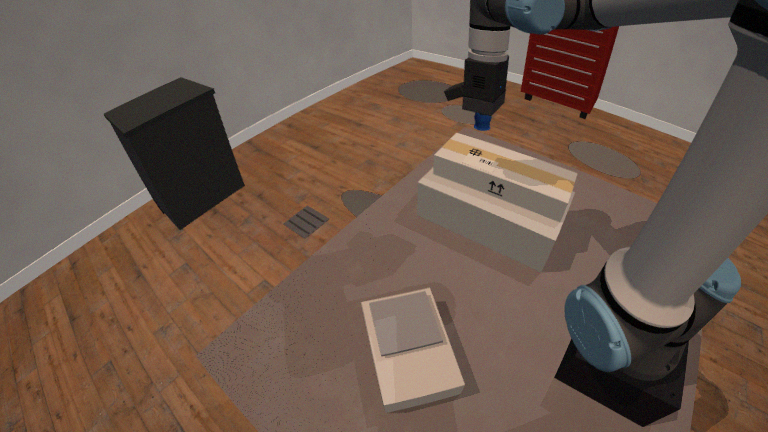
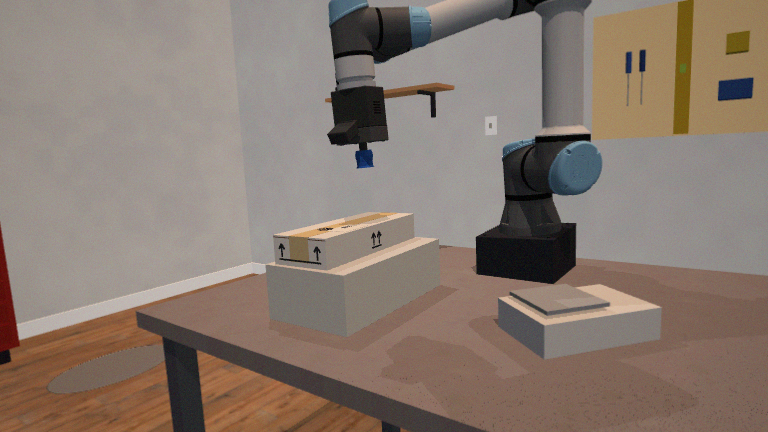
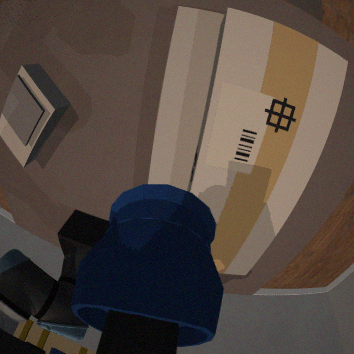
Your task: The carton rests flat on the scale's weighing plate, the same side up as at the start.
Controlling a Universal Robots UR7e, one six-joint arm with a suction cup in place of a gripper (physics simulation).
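Places are measured from the arm's base along level axes (x ahead, y left, z up), in millimetres.
Pixels of known places: hand at its tool point: (image 1: 482, 126) (image 2: 365, 167) (image 3: 160, 231); arm's base at its link origin: (image 2: 530, 229).
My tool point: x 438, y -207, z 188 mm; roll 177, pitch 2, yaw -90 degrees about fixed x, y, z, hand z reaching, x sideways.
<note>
For each thing: its middle in the pictures, then the offset to it from my tool point. Level surfaces: height alone.
- carton at the middle of its body: (image 3: 245, 176) (image 2: 351, 236) (image 1: 505, 173) dx -52, dy -82, dz -153 mm
- larger pale block at the middle of its body: (image 3: 221, 145) (image 2: 361, 275) (image 1: 495, 203) dx -49, dy -59, dz -239 mm
- scale at the middle of its body: (image 2: 575, 313) (image 1: 409, 346) (image 3: 24, 118) dx -54, dy +383, dz -261 mm
- bare grey weighing plate at the middle of its body: (image 2: 557, 298) (image 1: 404, 322) (image 3: 20, 111) dx -28, dy +358, dz -230 mm
- brown table at its surface level: dz -296 mm
The carton (image 1: 502, 189) (image 2: 351, 248) (image 3: 250, 65) is a long, flat white box with tan tape along its top. It lies flat on a larger pale block (image 1: 483, 220) (image 2: 306, 295) (image 3: 167, 100), and its side arrows point up. The scale (image 1: 424, 376) (image 2: 601, 333) (image 3: 46, 85) stands apart from the block, with a bare grey weighing plate (image 1: 405, 322) (image 2: 561, 298) (image 3: 20, 110). My gripper (image 1: 482, 128) (image 2: 364, 166) (image 3: 162, 197), a blue suction cup, points down. It hangs in the air above the carton with a visible gap, open and holding nothing.
Both the block and the scale stand on a brown table (image 1: 322, 300) (image 2: 214, 322). The arm's black base (image 1: 617, 386) (image 2: 526, 255) stands near the scale and block. A black cabinet (image 1: 182, 155) and a red drawer cabinet (image 1: 569, 69) stand beyond the table.
</note>
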